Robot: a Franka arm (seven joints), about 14 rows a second.
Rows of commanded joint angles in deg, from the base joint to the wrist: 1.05, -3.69, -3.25, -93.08, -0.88, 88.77, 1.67; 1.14, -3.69, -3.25, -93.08, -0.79, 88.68, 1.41; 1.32, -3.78, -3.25, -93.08, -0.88, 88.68, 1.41; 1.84, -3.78, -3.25, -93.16, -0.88, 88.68, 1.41; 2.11, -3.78, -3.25, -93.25, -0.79, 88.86, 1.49; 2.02, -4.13, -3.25, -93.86, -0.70, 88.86, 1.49; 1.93, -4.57, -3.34, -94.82, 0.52, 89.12, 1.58; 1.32, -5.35, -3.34, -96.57, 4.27, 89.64, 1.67; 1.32, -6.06, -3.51, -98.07, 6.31, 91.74, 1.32; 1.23, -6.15, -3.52, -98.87, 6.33, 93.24, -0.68
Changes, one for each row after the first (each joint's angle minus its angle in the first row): 0.09, 0.00, 0.00, 0.00, 0.09, -0.09, -0.26; 0.27, -0.09, 0.00, 0.00, 0.00, -0.09, -0.26; 0.79, -0.09, 0.00, -0.08, 0.00, -0.09, -0.26; 1.06, -0.09, 0.00, -0.17, 0.09, 0.09, -0.18; 0.97, -0.44, 0.00, -0.78, 0.18, 0.09, -0.18; 0.88, -0.88, -0.09, -1.74, 1.40, 0.35, -0.09; 0.27, -1.66, -0.09, -3.49, 5.15, 0.87, 0.00; 0.27, -2.37, -0.26, -4.99, 7.19, 2.97, -0.35; 0.18, -2.46, -0.27, -5.79, 7.21, 4.47, -2.35
